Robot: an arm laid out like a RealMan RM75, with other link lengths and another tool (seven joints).
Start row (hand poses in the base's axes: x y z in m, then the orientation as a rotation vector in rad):
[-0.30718, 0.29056, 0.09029, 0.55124, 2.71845, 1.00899]
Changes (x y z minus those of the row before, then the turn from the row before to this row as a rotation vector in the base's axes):
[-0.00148, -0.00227, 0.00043, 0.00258, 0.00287, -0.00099]
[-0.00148, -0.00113, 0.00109, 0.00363, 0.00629, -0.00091]
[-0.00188, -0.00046, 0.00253, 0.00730, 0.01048, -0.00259]
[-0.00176, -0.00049, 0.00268, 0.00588, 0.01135, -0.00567]
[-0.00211, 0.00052, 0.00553, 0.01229, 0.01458, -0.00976]
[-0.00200, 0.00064, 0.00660, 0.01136, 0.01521, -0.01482]
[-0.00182, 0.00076, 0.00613, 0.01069, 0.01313, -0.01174]
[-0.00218, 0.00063, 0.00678, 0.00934, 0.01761, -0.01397]
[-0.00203, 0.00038, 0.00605, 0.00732, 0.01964, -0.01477]
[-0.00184, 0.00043, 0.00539, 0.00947, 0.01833, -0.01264]
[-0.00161, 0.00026, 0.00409, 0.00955, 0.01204, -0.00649]
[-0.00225, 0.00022, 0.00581, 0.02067, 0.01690, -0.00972]
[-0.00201, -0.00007, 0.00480, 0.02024, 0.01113, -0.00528]
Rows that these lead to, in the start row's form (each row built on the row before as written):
[-0.30866, 0.28829, 0.09072, 0.55485, 2.71948, 1.01239]
[-0.31014, 0.28716, 0.09181, 0.56078, 2.72314, 1.01728]
[-0.31202, 0.28670, 0.09434, 0.57230, 2.72814, 1.02696]
[-0.31378, 0.28621, 0.09702, 0.58826, 2.73259, 1.03390]
[-0.31589, 0.28673, 0.10255, 0.61283, 2.73500, 1.04902]
[-0.31789, 0.28737, 0.10915, 0.64441, 2.73497, 1.06165]
[-0.31971, 0.28813, 0.11528, 0.67053, 2.73498, 1.07401]
[-0.32189, 0.28876, 0.12206, 0.70270, 2.73753, 1.08371]
[-0.32392, 0.28914, 0.12811, 0.73729, 2.74160, 1.09013]
[-0.32576, 0.28957, 0.13350, 0.76862, 2.74491, 1.10009]
[-0.32737, 0.28983, 0.13759, 0.78737, 2.74701, 1.11181]
[-0.32962, 0.29005, 0.14340, 0.81548, 2.74670, 1.13880]
[-0.33163, 0.28998, 0.14820, 0.83336, 2.74467, 1.16656]

